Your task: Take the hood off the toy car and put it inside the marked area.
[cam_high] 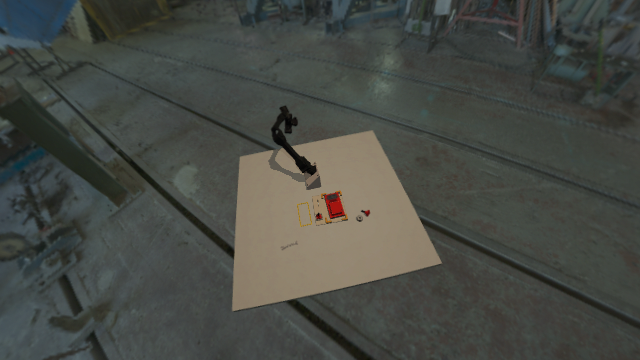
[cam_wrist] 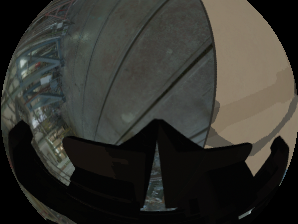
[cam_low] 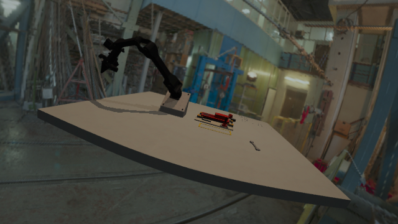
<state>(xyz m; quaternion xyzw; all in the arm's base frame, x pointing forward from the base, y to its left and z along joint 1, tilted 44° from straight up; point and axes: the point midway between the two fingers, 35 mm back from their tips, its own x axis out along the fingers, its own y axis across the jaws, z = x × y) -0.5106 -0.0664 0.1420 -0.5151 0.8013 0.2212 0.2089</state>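
Right now my gripper tip is 85 cm short of the red hood, 26 cm to the right of it and 12 cm above it. Round my gripper tip: wrench 105 cm ahead, 15 cm below, 10 cm to the right.
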